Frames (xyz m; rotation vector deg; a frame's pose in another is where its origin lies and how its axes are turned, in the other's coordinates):
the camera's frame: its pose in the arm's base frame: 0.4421 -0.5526 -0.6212 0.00 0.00 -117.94
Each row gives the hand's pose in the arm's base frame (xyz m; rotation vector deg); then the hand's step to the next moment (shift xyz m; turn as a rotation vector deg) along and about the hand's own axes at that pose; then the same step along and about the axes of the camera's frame.
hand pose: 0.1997 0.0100 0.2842 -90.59 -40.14 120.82
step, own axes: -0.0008 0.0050 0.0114 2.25 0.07 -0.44
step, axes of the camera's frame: 0.0105 -0.0068 0.0002 -1.11 -0.80 -1.84
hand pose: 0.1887 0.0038 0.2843 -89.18 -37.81 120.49
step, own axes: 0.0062 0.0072 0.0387 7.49 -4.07 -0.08
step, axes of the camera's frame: 0.0241 -0.0317 0.0007 -6.05 -5.11 -3.16
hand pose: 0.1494 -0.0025 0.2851 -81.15 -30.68 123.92
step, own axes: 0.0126 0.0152 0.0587 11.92 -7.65 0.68
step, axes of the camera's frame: 0.0356 -0.0505 0.0046 -10.17 -9.01 -4.05
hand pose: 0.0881 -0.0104 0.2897 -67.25 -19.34 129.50
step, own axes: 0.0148 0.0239 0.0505 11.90 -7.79 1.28
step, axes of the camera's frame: 0.0343 -0.0457 0.0086 -10.08 -9.44 -3.62
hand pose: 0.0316 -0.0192 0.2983 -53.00 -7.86 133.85
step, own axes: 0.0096 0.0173 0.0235 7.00 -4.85 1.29
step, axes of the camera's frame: 0.0186 -0.0235 0.0067 -6.08 -5.87 -1.65
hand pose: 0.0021 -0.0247 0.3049 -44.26 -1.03 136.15
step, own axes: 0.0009 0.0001 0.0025 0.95 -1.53 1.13
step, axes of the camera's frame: 0.0001 -0.0021 0.0016 -1.58 -1.22 0.74
